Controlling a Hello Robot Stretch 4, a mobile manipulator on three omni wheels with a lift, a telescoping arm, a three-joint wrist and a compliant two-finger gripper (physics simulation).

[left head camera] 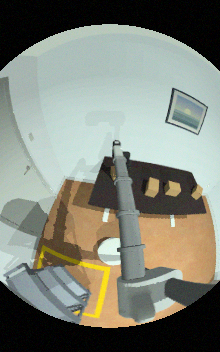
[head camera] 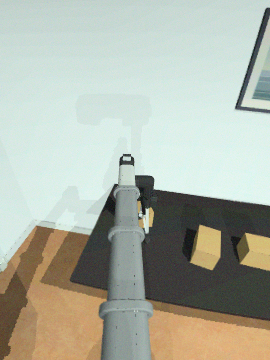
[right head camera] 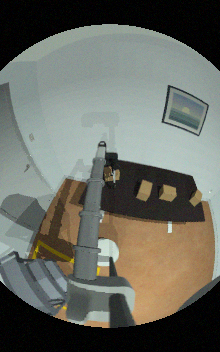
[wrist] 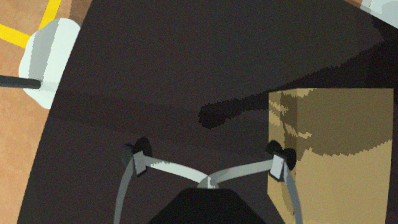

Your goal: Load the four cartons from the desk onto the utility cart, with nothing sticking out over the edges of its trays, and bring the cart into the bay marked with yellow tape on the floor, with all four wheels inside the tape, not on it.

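Places are measured from the robot's base along level axes (x left, y ahead, z down), in millimetres.
Where they show: gripper, fingertip midpoint: (right head camera: 112, 181) (wrist: 207, 152); robot's base at its link origin: (left head camera: 112, 250) (right head camera: 103, 251).
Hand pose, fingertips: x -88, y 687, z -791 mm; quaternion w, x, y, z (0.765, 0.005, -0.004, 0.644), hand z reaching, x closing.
Note:
Things, the pixels of their top centre, and the offset from my fingertips. Level surfaces: height alone.
- dark desk at its surface level: dz +98 mm
- tan carton at its top centre: (wrist: 345, 163) (head camera: 137, 207) (right head camera: 110, 169) dx +20, dy +147, dz -20 mm
- second carton at its top centre: (head camera: 209, 239) (right head camera: 145, 186) (left head camera: 153, 183) dx -321, dy -76, dz -20 mm
My gripper (wrist: 207, 152) (head camera: 144, 227) is open and empty over the left part of the dark desk (wrist: 150, 50) (head camera: 175, 290) (left head camera: 140, 202) (right head camera: 130, 210). In the wrist view a tan carton (wrist: 345, 150) stands at the right, and the right fingertip overlaps its left face; contact cannot be told. The leftmost carton (head camera: 151, 217) (left head camera: 113, 173) is partly hidden by the arm. A second carton (head camera: 206, 247) (left head camera: 152, 187) (right head camera: 144, 190), a third (head camera: 255, 250) (left head camera: 172, 188) (right head camera: 168, 193) and a fourth (left head camera: 197, 192) (right head camera: 196, 198) stand in a row to its right. The grey-blue cart (left head camera: 45, 287) (right head camera: 35, 285) is at the lower left.
Yellow tape (left head camera: 103, 287) (wrist: 12, 35) marks the floor bay beside and partly behind the cart; wheel positions cannot be told. A white round object (left head camera: 109, 251) (wrist: 55, 60) is between the bay and desk. A wall with a framed picture (left head camera: 186, 111) (right head camera: 185, 110) rises behind the desk.

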